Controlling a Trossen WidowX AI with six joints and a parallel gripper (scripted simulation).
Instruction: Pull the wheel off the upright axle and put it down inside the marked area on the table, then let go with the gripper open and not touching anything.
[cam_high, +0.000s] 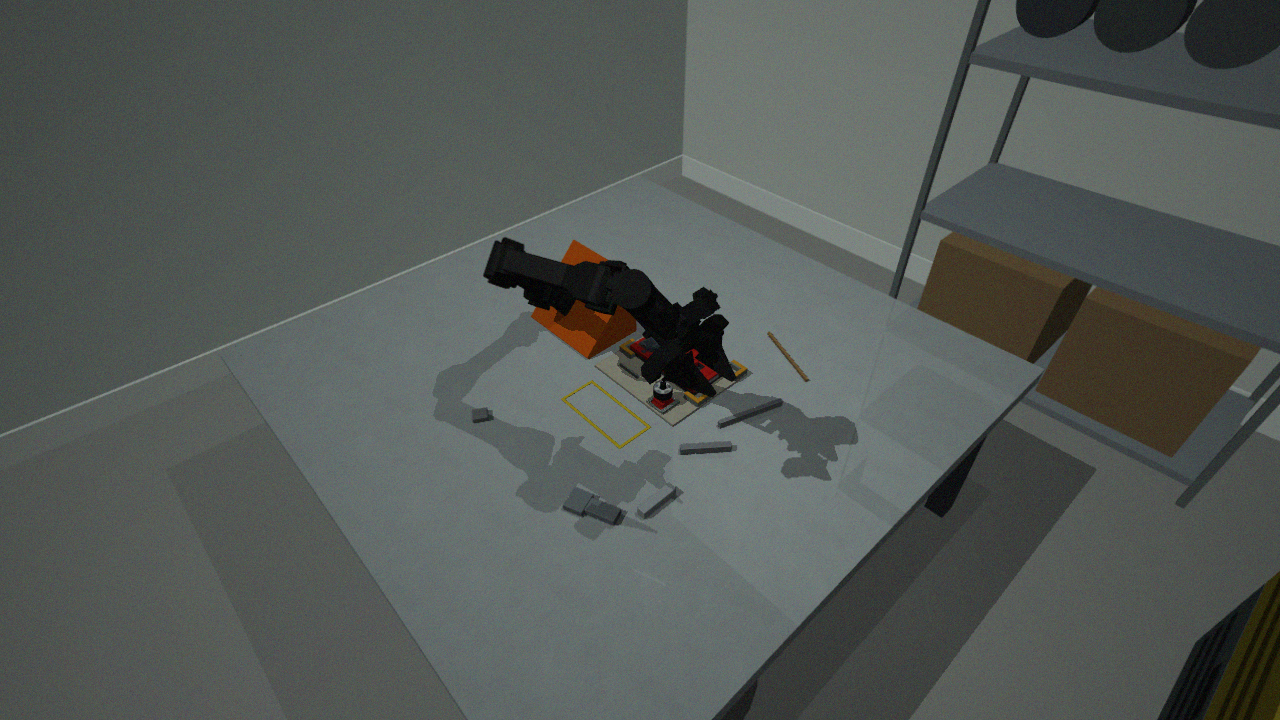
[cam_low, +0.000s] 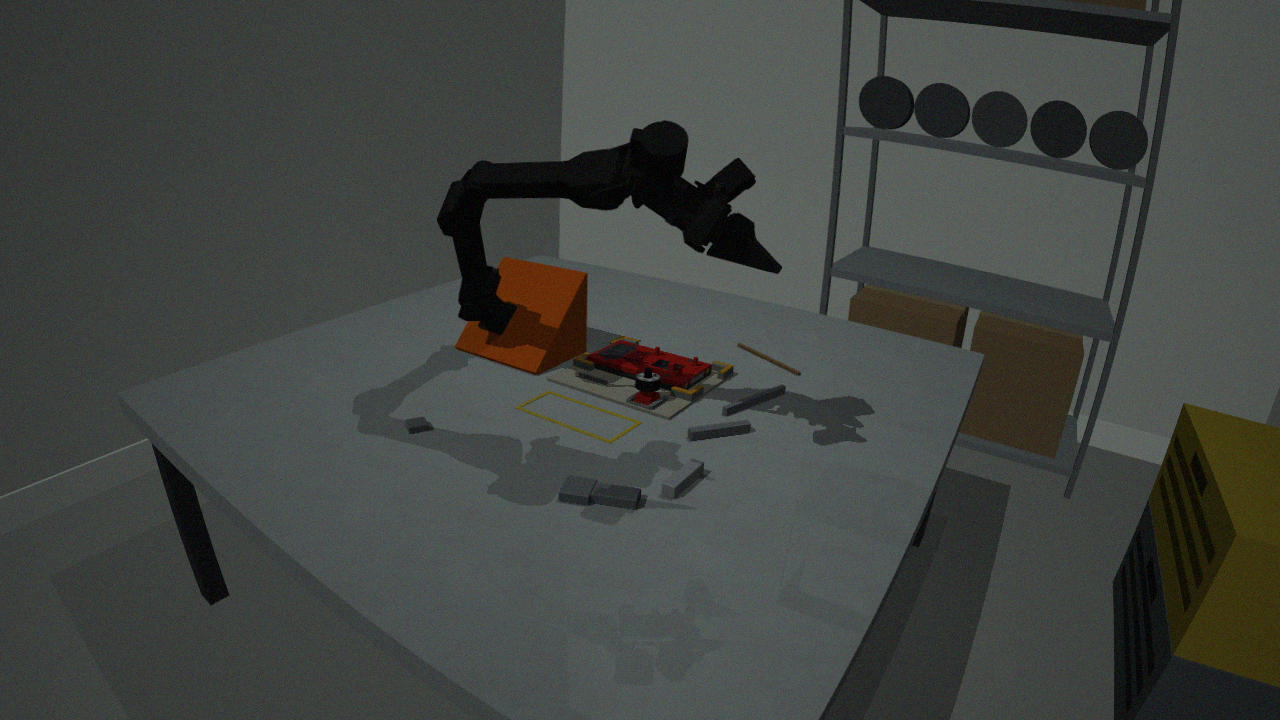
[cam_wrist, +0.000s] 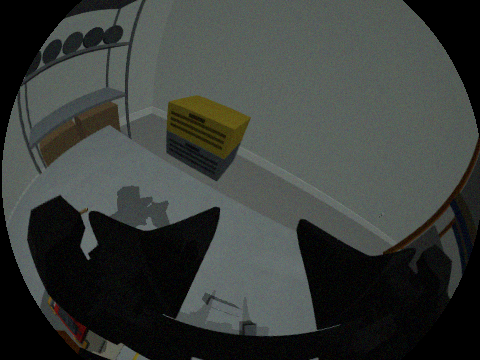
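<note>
Now: the wheel 250 mm below my gripper tip, 250 mm behind it and 110 mm to the left of it. Round my gripper tip: thin wooden stick 420 mm to the left, 290 mm below, 170 mm behind.
</note>
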